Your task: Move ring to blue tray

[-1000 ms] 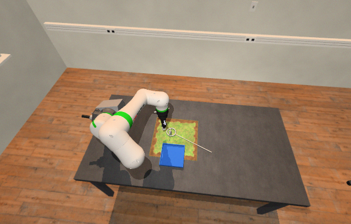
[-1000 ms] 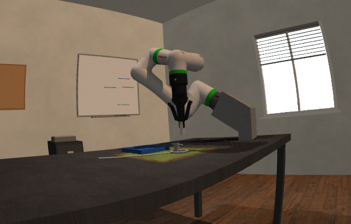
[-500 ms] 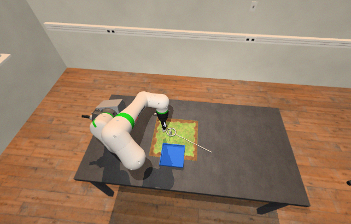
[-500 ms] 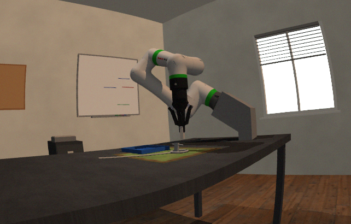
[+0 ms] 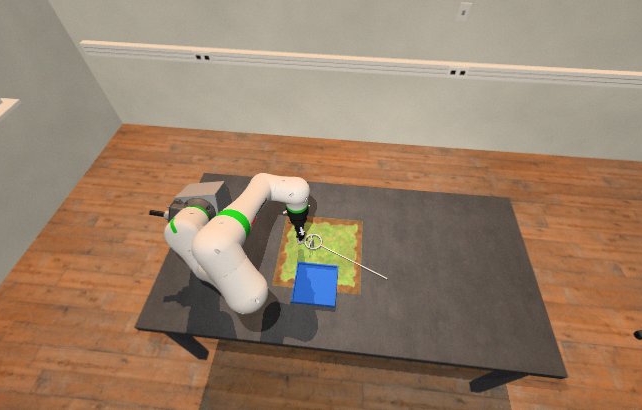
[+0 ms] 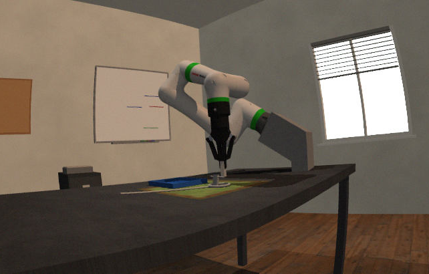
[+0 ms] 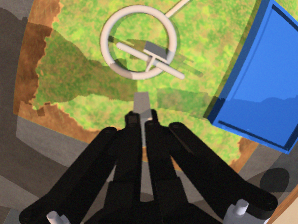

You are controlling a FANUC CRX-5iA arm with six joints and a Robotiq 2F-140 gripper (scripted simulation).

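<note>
Now: the grey stake 60 mm ahead of my hand and 40 mm below it. Round my hand: blue tray: 200 mm to the right, 80 mm ahead, 60 mm below; ring: 60 mm below, 60 mm ahead, 20 mm to the left.
</note>
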